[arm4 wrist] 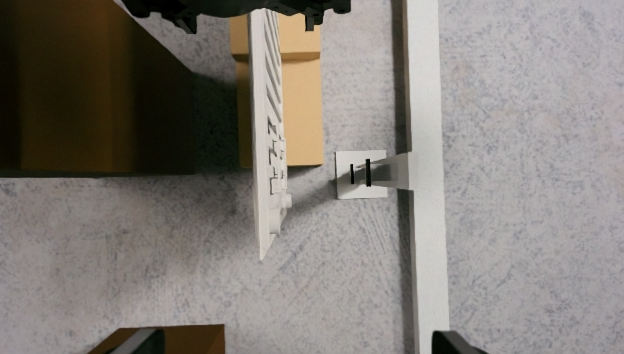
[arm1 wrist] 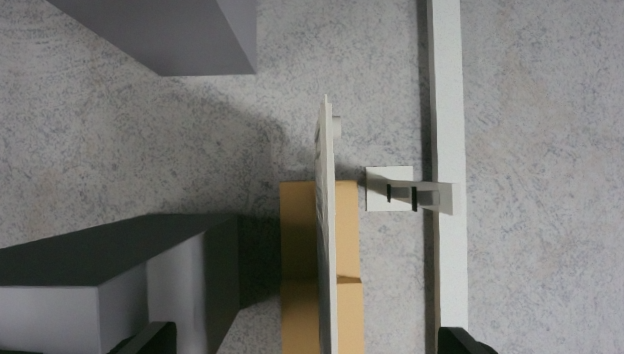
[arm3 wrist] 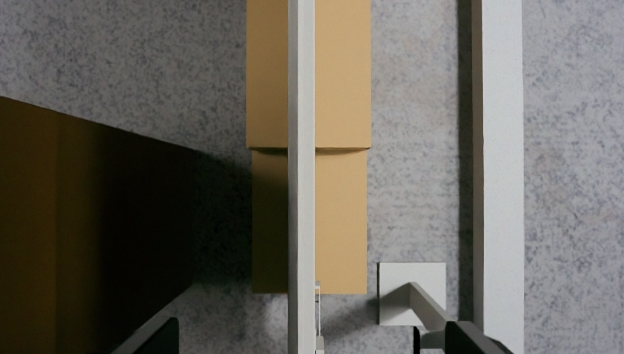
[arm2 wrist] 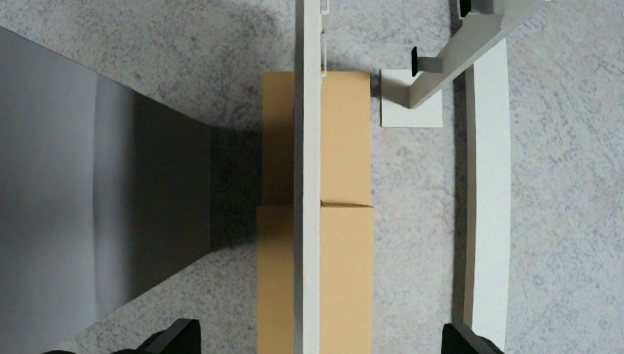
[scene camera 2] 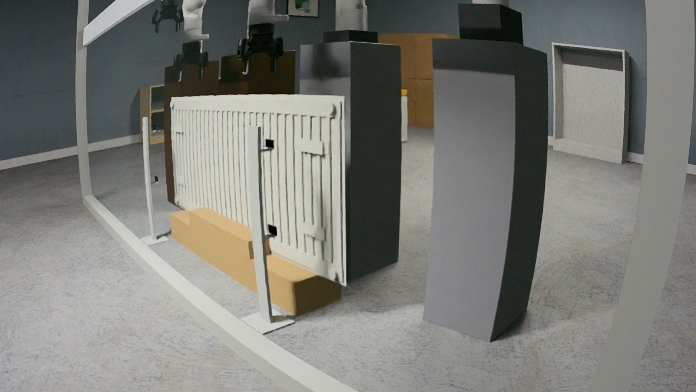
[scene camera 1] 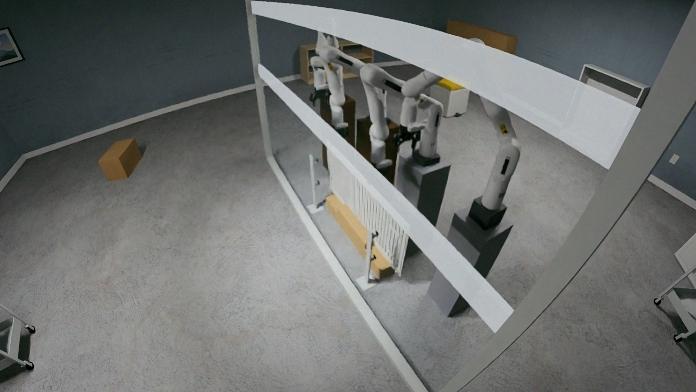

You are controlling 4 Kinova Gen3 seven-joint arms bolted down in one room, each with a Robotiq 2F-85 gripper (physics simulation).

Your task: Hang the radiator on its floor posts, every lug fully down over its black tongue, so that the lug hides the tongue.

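The white ribbed radiator (arm1 wrist: 327, 225) (arm2 wrist: 311, 175) (arm3 wrist: 301, 175) (scene camera 2: 220, 160) stands upright on tan blocks (arm1 wrist: 347, 225) (arm2 wrist: 345, 150) (arm3 wrist: 340, 210) (scene camera 2: 220, 240). Two white posts (scene camera 2: 147, 175) (scene camera 2: 256, 200) stand apart from its back. Black tongues (scene camera 2: 269, 143) (scene camera 2: 272, 230) (arm4 wrist: 368, 172) show uncovered; lugs (scene camera 2: 312, 146) (scene camera 2: 314, 232) are off them. The arm1 gripper (arm1 wrist: 307, 340), arm2 gripper (arm2 wrist: 321, 336) and arm3 gripper (arm3 wrist: 314, 335) are open above the radiator, its top edge between their fingers in view. The arm4 gripper (arm4 wrist: 298, 342) is open; the radiator's end shows ahead. Another gripper (arm4 wrist: 249, 25) is open over the radiator.
A white rail (arm1 wrist: 447, 100) (arm2 wrist: 490, 200) (arm3 wrist: 502, 200) (scene camera 1: 325, 250) runs along the floor behind the posts. Grey pedestals (scene camera 2: 485, 175) (arm2 wrist: 50, 150) and brown pedestals (arm3 wrist: 25, 200) (arm4 wrist: 75, 100) stand on the radiator's other side. A raised crossbar (scene camera 1: 370, 175) spans the frame.
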